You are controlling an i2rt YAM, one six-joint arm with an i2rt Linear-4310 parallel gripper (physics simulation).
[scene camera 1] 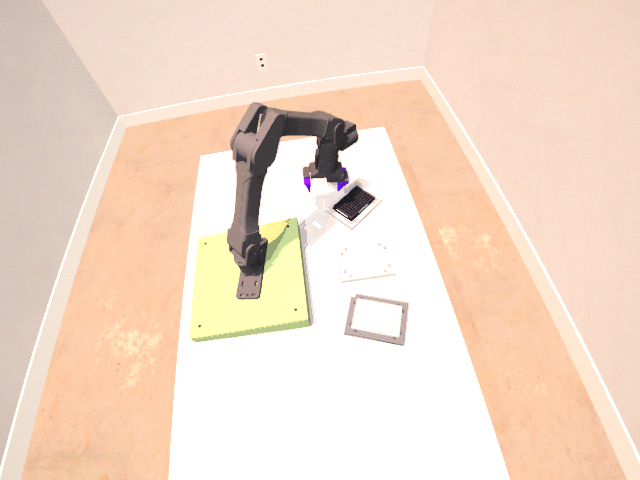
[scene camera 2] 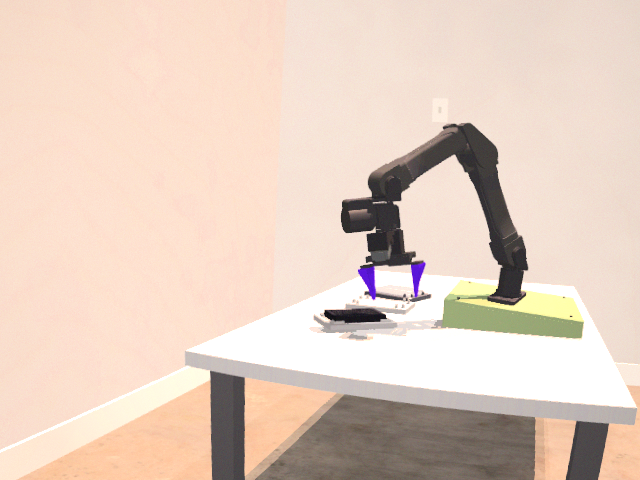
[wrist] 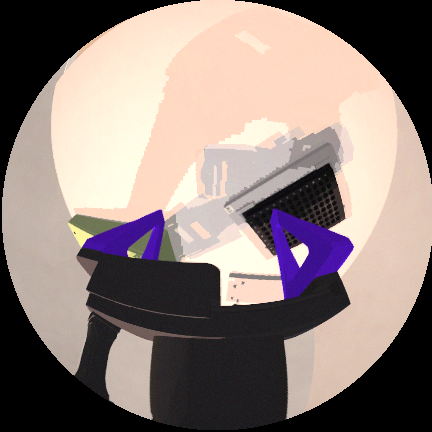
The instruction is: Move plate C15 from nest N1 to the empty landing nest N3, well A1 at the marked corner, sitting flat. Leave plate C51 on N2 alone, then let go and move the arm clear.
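Note:
A black well plate (scene camera 1: 354,202) (scene camera 2: 354,314) (wrist: 305,205) lies on a pale nest (scene camera 1: 353,223) (scene camera 2: 356,326) (wrist: 280,178). A white plate (scene camera 1: 377,317) lies on a dark-framed nest (scene camera 1: 349,320) (scene camera 2: 426,296). Between them is an empty pale nest (scene camera 1: 366,262) (scene camera 2: 379,305) (wrist: 255,290) with small posts. I cannot read which plate is C15 or C51. My gripper (scene camera 1: 324,190) (scene camera 2: 394,297) (wrist: 217,214) is open and empty, above the table, on the arm-base side of the black plate. In the wrist view its right finger overlaps that plate's near edge.
The arm stands on a thick yellow-green base block (scene camera 1: 279,289) (scene camera 2: 516,322) beside the nests. The white table (scene camera 1: 320,403) (scene camera 2: 465,361) carries everything. The arm's shadow falls beside and across part of the black plate's nest.

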